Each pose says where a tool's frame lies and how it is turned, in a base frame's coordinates. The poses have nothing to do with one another.
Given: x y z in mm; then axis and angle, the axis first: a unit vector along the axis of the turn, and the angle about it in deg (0 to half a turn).
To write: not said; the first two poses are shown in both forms.
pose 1, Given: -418.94 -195.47 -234.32 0.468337 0.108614 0.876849 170.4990
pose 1, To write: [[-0.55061 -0.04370 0.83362 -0.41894], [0.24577 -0.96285 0.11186 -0.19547], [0.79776 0.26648 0.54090 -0.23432], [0 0 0 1]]
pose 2, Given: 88.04 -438.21 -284.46 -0.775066 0.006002 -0.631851 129.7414
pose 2, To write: [[0.34546 0.47823 0.80744 0.08804], [-0.49348 -0.63926 0.58976 -0.43821], [0.79821 -0.60219 0.01515 -0.28446], [0 0 0 1]]
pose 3, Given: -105.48 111.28 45.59 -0.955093 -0.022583 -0.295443 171.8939
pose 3, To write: [[0.82528 0.08458 0.55835 -0.10548], [0.00126 -0.98899 0.14795 0.11128], [0.56472 -0.12140 -0.81631 0.04559], [0 0 0 1]]
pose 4, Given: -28.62 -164.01 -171.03 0.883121 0.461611 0.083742 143.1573
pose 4, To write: [[0.60376 0.68369 0.40993 -0.02862], [0.78411 -0.41667 -0.45994 -0.16401], [-0.14365 0.59913 -0.78766 -0.17103], [0 0 0 1]]
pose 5, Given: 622.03 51.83 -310.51 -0.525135 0.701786 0.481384 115.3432
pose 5, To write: [[-0.03423 -0.96133 0.27325 0.62203], [-0.09122 0.27527 0.95703 0.05183], [-0.99524 0.00784 -0.09712 -0.31051], [0 0 0 1]]
